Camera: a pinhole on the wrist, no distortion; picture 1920 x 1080 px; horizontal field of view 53.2 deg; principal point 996.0 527.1 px. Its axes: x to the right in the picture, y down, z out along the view. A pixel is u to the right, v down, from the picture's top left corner.
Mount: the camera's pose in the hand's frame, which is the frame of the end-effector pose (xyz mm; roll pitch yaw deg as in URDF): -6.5 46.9 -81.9 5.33 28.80 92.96
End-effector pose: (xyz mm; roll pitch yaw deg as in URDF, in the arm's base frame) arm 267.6 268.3 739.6 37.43 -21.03 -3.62
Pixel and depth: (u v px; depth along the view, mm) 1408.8 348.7 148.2
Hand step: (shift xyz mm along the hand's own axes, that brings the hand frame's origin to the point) 15.9 146.6 30.9
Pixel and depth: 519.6 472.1 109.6
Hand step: 5.3 76.1 26.6
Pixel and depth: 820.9 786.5 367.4
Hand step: -29.5 195.0 258.9
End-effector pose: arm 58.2 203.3 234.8 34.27 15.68 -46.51
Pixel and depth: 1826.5 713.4 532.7
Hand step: -32.3 506.2 275.9
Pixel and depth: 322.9 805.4 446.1
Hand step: -33.6 125.2 388.1
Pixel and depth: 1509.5 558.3 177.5
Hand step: 0.5 174.4 50.3
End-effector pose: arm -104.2 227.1 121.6 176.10 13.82 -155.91
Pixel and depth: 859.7 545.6 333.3
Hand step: 14.0 187.4 220.6
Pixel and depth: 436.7 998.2 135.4
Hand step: -28.7 77.6 58.0
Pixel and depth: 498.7 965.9 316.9
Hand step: -53.5 127.8 240.1
